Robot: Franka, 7 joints.
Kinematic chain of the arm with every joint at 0, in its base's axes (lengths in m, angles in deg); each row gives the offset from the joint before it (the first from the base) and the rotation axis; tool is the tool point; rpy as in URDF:
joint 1: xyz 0 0 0.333 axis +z
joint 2: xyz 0 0 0 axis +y
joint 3: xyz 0 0 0.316 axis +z
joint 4: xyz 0.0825 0 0 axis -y
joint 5: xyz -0.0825 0 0.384 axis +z
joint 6: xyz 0 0 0 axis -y
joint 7: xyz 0.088 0 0 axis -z
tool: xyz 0 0 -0.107 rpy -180 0 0
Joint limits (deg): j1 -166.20..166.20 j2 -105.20..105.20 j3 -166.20..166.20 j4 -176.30..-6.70 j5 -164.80..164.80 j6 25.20..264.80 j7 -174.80..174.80
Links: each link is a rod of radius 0.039 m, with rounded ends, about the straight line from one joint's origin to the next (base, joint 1, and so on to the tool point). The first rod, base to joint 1, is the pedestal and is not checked.
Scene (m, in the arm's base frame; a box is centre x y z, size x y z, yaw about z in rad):
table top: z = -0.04
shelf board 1: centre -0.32 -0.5 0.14 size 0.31 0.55 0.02 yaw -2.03
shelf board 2: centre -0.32 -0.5 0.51 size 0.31 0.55 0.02 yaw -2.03
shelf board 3: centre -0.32 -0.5 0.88 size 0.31 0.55 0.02 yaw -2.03
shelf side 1: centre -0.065 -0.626 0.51 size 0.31 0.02 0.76 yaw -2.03
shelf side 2: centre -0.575 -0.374 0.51 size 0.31 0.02 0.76 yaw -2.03
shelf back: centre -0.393 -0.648 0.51 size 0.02 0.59 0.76 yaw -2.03
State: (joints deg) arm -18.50 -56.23 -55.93 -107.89 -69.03 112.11 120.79
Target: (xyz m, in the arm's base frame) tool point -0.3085 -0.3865 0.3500
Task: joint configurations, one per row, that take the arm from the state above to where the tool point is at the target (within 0.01 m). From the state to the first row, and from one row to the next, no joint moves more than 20 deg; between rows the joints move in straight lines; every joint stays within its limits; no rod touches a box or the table.
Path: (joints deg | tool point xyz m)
1: -25.31 -68.09 -42.83 -121.95 -64.58 107.12 120.79 | -0.1392 -0.3908 0.6870
2: -32.13 -79.95 -29.74 -136.01 -60.13 102.12 120.79 | -0.0923 -0.2840 0.6820
3: -13.09 -83.11 -14.65 -135.95 -54.78 92.64 120.79 | 0.0134 -0.1984 0.7243
4: 5.94 -86.26 0.44 -135.90 -49.43 83.15 120.79 | 0.0440 -0.0814 0.7386
5: 24.97 -89.42 15.53 -135.84 -44.08 73.66 120.79 | 0.0009 0.0188 0.7241
6: 44.00 -92.58 30.61 -135.78 -38.74 64.17 120.79 | -0.0884 0.0664 0.6826
7: 63.04 -95.73 45.70 -135.73 -33.39 54.68 120.79 | -0.1837 0.0490 0.6181
8: 82.07 -98.89 60.79 -135.67 -28.04 45.20 120.79 | -0.2475 -0.0213 0.5366
9: 101.10 -102.04 75.88 -135.62 -22.69 35.71 120.79 | -0.2581 -0.1148 0.4449
10: 120.14 -105.20 90.97 -135.56 -17.34 26.22 120.79 | -0.2149 -0.1972 0.3500
11: 116.76 -105.20 89.50 -122.23 -20.18 29.48 120.79 | -0.2560 -0.2565 0.3514
12: 113.38 -105.20 88.03 -108.89 -23.02 32.75 120.79 | -0.2877 -0.3202 0.3516
13: 110.00 -105.20 86.56 -95.55 -25.86 36.01 120.79 | -0.3085 -0.3865 0.3500

